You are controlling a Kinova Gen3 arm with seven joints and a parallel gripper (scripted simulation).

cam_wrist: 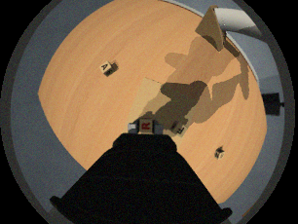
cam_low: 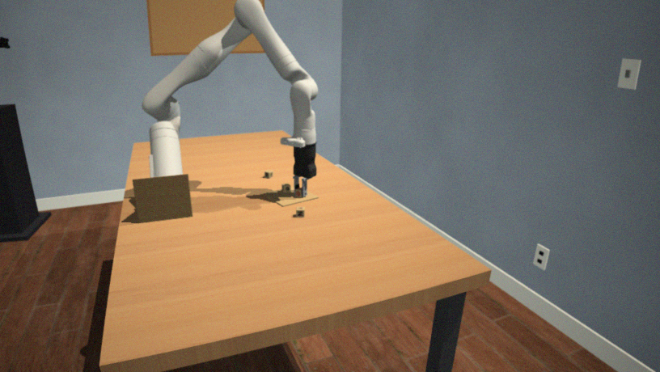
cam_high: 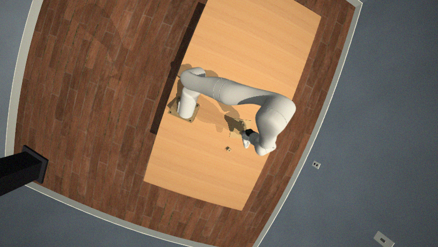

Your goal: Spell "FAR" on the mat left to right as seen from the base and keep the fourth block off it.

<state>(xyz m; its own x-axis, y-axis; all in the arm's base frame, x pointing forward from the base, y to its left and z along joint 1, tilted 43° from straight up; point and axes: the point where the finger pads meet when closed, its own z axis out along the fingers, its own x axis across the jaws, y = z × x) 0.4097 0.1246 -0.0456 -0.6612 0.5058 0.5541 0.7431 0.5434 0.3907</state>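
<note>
My hand is 3 cm past the tan mat, 2 cm to the right of it and 2 cm above it.
</note>
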